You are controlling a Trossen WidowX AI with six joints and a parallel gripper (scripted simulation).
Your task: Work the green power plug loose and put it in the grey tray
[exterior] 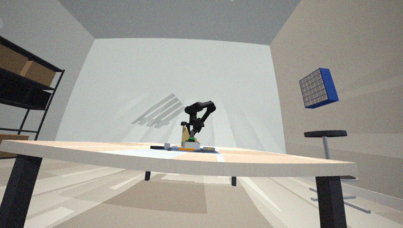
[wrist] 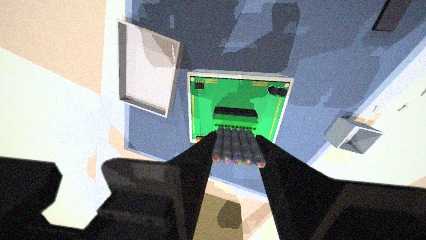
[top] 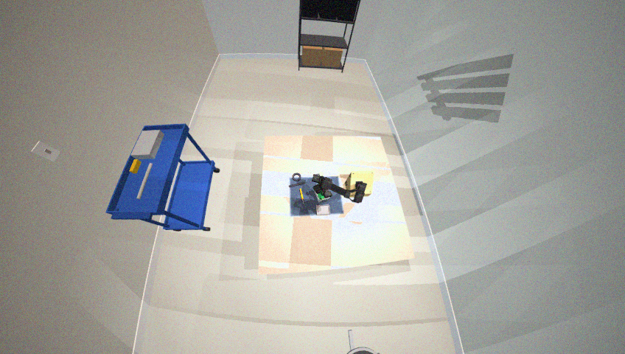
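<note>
The green power plug lies 20 mm below my gripper tip. The rest, counted from my gripper tip: blue mat: 110 mm below, 50 mm ahead; then dark bar: 210 mm ahead, 110 mm to the right, 100 mm below.
</note>
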